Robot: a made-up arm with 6 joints. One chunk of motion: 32 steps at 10 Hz.
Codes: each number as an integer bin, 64 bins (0 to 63) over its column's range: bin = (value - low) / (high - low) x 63, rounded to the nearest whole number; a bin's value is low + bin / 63 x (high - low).
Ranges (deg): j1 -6..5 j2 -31..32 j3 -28..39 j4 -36..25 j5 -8..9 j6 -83..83
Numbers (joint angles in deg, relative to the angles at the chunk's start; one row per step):
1: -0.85 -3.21 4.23 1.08 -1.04 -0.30
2: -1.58 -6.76 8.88 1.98 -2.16 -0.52
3: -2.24 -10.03 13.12 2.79 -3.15 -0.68
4: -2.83 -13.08 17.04 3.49 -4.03 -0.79
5: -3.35 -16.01 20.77 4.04 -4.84 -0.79
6: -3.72 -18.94 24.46 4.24 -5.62 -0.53
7: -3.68 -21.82 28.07 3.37 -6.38 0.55
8: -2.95 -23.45 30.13 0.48 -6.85 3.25
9: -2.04 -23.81 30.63 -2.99 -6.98 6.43
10: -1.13 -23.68 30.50 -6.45 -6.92 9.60
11: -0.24 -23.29 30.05 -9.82 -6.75 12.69
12: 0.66 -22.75 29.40 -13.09 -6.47 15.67
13: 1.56 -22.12 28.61 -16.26 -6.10 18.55
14: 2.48 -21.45 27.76 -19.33 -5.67 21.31
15: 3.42 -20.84 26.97 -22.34 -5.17 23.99
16: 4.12 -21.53 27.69 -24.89 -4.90 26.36
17: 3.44 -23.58 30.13 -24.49 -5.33 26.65
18: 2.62 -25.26 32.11 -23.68 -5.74 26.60
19: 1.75 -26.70 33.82 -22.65 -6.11 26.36
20: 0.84 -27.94 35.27 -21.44 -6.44 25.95
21: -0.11 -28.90 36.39 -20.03 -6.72 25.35
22: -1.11 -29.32 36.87 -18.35 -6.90 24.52
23: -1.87 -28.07 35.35 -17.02 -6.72 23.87
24: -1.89 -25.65 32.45 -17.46 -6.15 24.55
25: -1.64 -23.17 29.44 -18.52 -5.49 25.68
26: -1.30 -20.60 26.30 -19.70 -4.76 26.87
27: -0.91 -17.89 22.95 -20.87 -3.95 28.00
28: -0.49 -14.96 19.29 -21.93 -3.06 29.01
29: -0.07 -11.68 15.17 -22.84 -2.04 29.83
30: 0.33 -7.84 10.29 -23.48 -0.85 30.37
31: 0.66 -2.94 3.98 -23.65 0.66 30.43
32: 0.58 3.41 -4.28 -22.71 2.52 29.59
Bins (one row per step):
1: 29 28 30 38 26 31
2: 25 24 35 39 22 31
3: 22 21 39 40 18 31
4: 18 18 42 41 15 31
5: 15 15 46 41 12 31
6: 13 12 49 42 9 31
7: 13 9 53 41 6 32
8: 17 8 55 38 4 33
9: 23 7 55 34 4 34
10: 28 7 55 31 4 35
11: 33 8 55 27 5 36
12: 38 8 54 24 6 37
13: 43 9 53 20 7 39
14: 49 10 52 17 9 40
15: 54 10 52 14 10 41
16: 58 9 52 11 11 42
17: 54 7 55 12 10 42
18: 49 6 57 13 8 42
19: 44 4 58 14 7 42
20: 39 3 59 15 6 41
21: 34 2 61 16 5 41
22: 28 2 61 18 4 41
23: 24 3 60 20 5 41
24: 24 5 57 19 7 41
25: 25 8 54 18 9 41
26: 27 10 51 17 12 42
27: 29 13 48 16 15 42
28: 32 16 44 15 18 43
29: 34 19 41 14 22 43
30: 36 23 36 13 26 43
31: 38 28 30 13 32 43
32: 38 34 22 14 39 43

